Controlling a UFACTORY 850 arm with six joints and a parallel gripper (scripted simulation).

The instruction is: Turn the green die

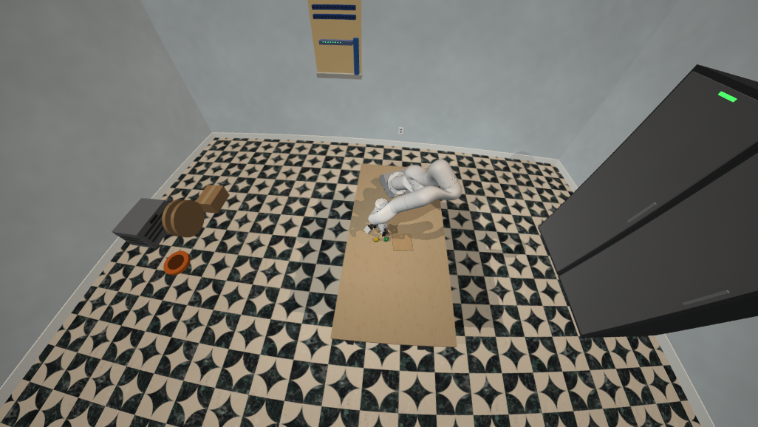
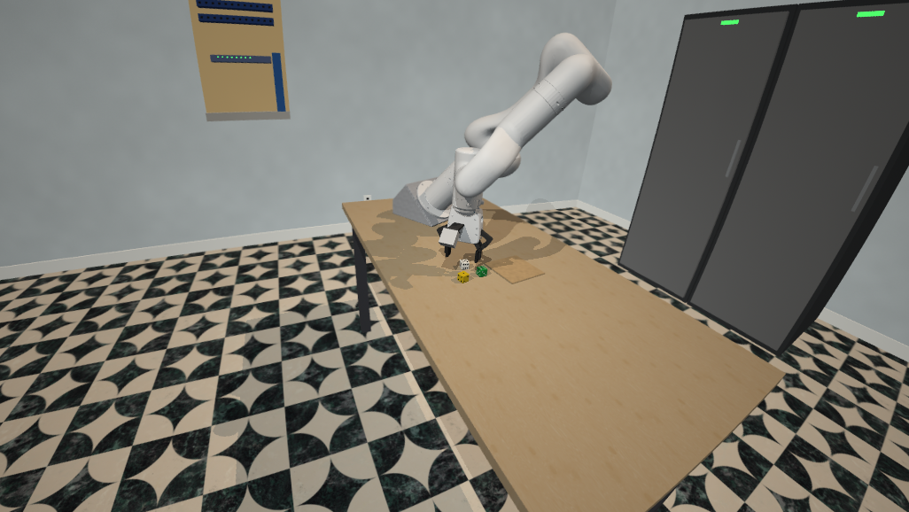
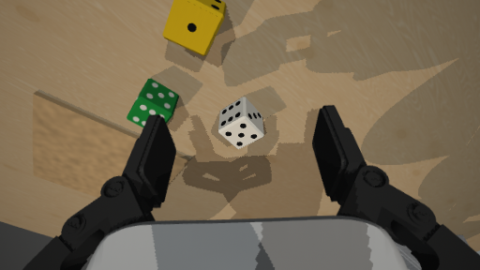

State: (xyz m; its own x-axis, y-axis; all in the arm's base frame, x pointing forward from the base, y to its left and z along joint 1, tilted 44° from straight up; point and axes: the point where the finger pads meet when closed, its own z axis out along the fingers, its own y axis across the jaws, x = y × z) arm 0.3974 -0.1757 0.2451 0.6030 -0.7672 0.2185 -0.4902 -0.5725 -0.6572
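The white die is 20 mm behind my hand, 20 mm to the left of it and 40 mm below it. From my hand the other things lie so: green die (40 mm ahead, 50 mm to the left, 40 mm below); then yellow die (50 mm ahead, 20 mm to the right, 40 mm below); then tan mat (30 mm ahead, 180 mm to the left, 50 mm below).
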